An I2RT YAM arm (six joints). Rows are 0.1 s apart.
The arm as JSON. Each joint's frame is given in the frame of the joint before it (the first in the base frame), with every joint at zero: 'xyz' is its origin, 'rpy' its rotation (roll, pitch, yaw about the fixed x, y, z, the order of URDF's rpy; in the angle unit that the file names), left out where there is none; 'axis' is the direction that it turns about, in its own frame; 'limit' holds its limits. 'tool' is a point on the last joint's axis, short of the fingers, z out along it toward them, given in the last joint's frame.
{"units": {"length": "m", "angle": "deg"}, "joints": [
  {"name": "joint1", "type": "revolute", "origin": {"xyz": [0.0, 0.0, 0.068]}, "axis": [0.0, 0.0, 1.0], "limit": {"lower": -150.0, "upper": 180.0}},
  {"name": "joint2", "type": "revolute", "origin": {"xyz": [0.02, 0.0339, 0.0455]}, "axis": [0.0, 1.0, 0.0], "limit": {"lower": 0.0, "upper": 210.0}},
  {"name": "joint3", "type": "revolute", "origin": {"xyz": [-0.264, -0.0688, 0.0]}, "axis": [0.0, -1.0, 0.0], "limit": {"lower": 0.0, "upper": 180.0}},
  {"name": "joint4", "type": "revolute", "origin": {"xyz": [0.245, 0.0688, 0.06]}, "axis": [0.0, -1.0, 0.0], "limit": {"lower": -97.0, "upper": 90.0}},
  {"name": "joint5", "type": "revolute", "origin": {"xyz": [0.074, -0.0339, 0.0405]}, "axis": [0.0, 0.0, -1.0], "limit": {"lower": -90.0, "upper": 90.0}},
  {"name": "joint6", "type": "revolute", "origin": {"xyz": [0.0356, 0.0, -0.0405]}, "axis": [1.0, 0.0, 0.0], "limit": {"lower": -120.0, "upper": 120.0}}
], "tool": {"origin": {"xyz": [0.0, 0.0, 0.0], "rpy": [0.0, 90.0, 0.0]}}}
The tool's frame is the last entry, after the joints.
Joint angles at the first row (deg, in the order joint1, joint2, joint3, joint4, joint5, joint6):
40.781, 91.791, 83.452, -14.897, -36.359, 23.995
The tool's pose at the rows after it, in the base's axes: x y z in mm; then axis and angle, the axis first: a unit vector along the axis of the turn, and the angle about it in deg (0 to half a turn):
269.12 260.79 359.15 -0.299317 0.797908 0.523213 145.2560
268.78 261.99 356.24 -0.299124 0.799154 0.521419 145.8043
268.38 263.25 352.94 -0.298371 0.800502 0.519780 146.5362
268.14 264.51 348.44 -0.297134 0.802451 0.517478 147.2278
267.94 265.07 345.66 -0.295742 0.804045 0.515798 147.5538
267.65 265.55 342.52 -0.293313 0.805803 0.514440 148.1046
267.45 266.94 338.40 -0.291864 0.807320 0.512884 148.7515
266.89 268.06 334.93 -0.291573 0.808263 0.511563 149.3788
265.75 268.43 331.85 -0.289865 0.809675 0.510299 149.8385
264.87 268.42 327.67 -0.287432 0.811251 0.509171 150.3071
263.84 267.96 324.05 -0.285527 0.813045 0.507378 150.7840
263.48 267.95 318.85 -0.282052 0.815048 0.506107 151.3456
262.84 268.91 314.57 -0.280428 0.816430 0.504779 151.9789
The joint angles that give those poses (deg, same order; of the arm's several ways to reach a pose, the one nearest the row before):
40.869, 91.939, 83.408, -15.125, -36.387, 23.994
41.041, 92.121, 83.147, -15.255, -36.387, 23.994
41.220, 92.328, 82.860, -15.439, -36.470, 24.085
41.391, 92.552, 82.335, -15.408, -36.447, 24.169
41.484, 92.637, 81.937, -15.311, -36.321, 24.258
41.570, 92.725, 81.497, -15.278, -36.300, 24.499
41.748, 92.984, 81.045, -15.149, -36.300, 24.675
41.925, 93.163, 80.647, -15.139, -36.386, 24.742
42.089, 93.103, 80.032, -14.985, -36.299, 24.955
42.181, 93.033, 79.153, -14.573, -36.249, 25.222
42.238, 92.902, 78.375, -14.433, -36.212, 25.357
42.275, 92.956, 77.421, -13.900, -36.193, 25.705
42.448, 93.140, 76.830, -13.658, -36.212, 25.928

